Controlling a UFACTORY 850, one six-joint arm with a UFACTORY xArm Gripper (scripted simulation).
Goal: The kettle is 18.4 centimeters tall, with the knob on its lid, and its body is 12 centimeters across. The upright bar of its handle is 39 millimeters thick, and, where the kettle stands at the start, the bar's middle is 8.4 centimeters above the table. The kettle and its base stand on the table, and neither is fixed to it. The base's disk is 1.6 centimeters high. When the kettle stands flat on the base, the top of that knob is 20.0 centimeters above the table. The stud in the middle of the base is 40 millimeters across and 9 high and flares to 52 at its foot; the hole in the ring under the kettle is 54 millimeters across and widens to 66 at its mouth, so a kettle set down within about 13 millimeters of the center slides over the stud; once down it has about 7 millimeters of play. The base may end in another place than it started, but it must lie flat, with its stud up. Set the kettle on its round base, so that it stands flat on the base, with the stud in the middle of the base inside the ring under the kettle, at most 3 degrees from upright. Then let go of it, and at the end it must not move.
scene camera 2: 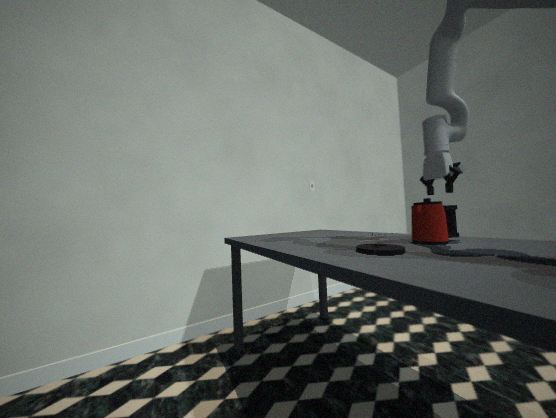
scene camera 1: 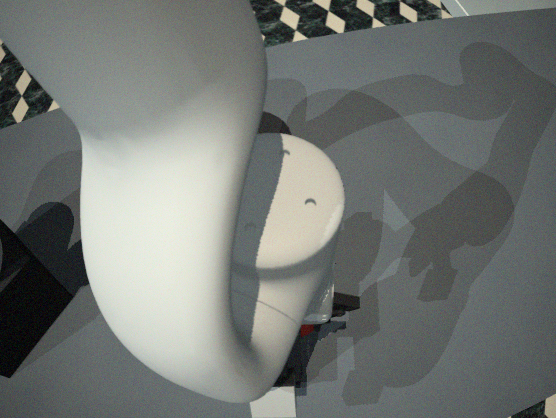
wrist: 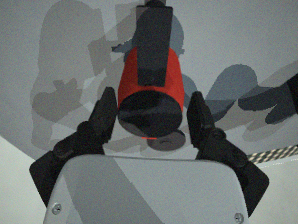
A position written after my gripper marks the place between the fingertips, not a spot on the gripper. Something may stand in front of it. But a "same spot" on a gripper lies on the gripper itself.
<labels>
My gripper shows in scene camera 2 (439,194), in scene camera 1 and in the wrist view. One and the same spot on my gripper: (scene camera 1: 342,302) is (wrist: 42,200).
</labels>
